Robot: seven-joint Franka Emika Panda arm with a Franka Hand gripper.
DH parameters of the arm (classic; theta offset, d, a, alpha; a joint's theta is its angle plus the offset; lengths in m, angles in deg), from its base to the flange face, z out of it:
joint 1: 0 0.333 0 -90
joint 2: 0 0 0 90
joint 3: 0 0.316 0.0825 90
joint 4: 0 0 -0.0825 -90
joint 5: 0 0.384 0 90
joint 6: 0 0 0.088 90
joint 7: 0 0.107 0 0
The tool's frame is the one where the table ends.
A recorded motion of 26 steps. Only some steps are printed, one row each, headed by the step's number.
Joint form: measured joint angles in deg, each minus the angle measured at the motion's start. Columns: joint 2, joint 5, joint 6, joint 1, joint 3, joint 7, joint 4.
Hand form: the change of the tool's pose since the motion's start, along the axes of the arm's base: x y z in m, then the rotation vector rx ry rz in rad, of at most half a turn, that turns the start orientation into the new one. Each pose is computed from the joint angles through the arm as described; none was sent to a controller.
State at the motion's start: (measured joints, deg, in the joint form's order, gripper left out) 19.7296 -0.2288 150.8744 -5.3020 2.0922 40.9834 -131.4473
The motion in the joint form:
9: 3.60 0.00 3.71 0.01 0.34 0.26 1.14
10: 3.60 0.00 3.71 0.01 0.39 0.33 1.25
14: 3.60 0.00 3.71 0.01 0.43 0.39 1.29
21: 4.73 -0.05 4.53 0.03 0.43 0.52 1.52
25: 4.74 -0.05 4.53 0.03 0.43 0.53 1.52
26: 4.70 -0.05 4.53 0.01 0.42 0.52 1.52
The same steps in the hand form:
9: 0.0061 0.0032 -0.0209 0.0035 -0.0221 0.0000
10: 0.0069 0.0036 -0.0202 0.0038 -0.0240 -0.0004
14: 0.0072 0.0040 -0.0200 0.0040 -0.0247 -0.0008
21: 0.0073 0.0043 -0.0279 0.0046 -0.0234 -0.0023
25: 0.0073 0.0043 -0.0280 0.0046 -0.0232 -0.0024
26: 0.0074 0.0040 -0.0276 0.0045 -0.0239 -0.0028

